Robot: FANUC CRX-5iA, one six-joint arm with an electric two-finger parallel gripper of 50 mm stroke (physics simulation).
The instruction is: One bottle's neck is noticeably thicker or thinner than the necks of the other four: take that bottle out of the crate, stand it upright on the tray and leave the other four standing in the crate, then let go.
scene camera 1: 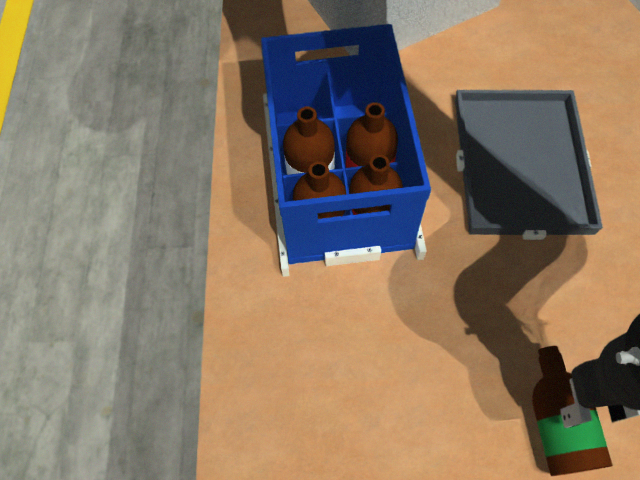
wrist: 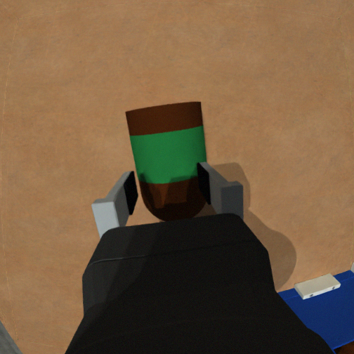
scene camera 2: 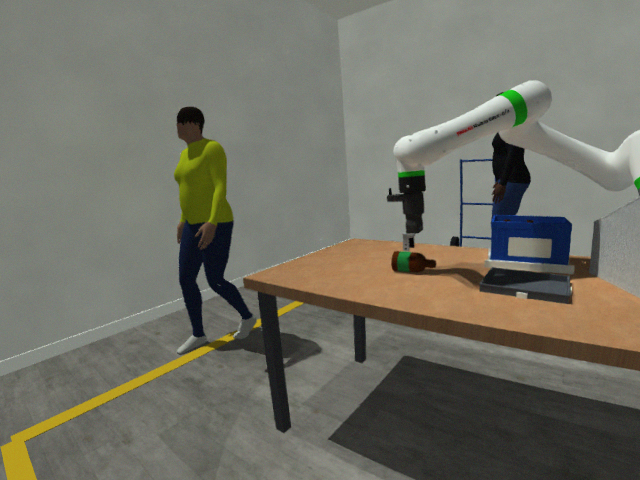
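Observation:
A brown bottle with a green label lies on its side on the table, its neck towards the crate and tray side. My gripper is open and empty, pointing down close above this bottle. In the wrist view its fingers appear on either side of the bottle near its shoulder; the neck is hidden there. Four brown bottles stand upright in the blue crate. The dark grey tray holds no bottle.
White stop blocks edge the crate. The tray lies beside the crate. A grey pedestal stands behind them. A person in a yellow top is on the floor beyond the table edge; another in black stands behind the crate.

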